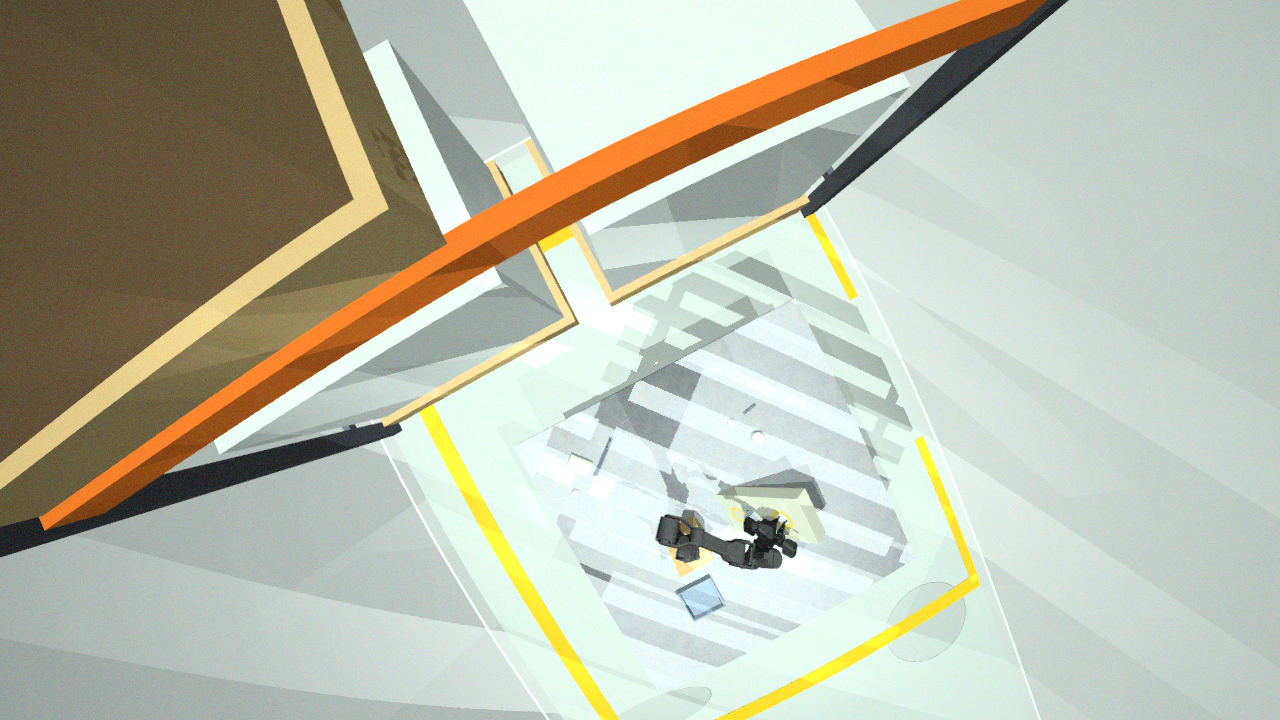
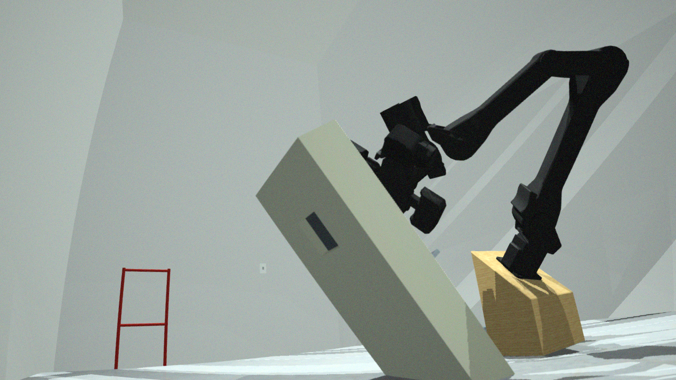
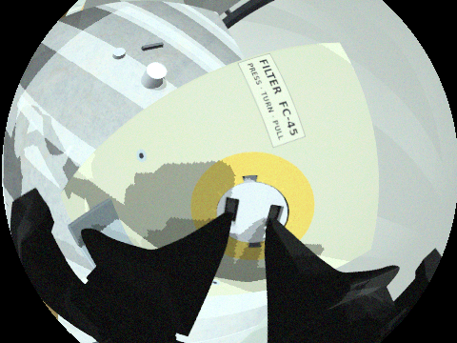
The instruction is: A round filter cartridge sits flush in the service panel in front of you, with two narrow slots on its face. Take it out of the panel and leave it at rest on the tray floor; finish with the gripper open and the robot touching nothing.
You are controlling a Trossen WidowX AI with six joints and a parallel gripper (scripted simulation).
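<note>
The round filter cartridge lies 2 cm ahead of my gripper tip and 1 cm below it. From my gripper tip the other things lie so: service panel: 3 cm behind, 8 cm below; then blue-grey tray: 38 cm behind, 33 cm to the right, 22 cm below.
</note>
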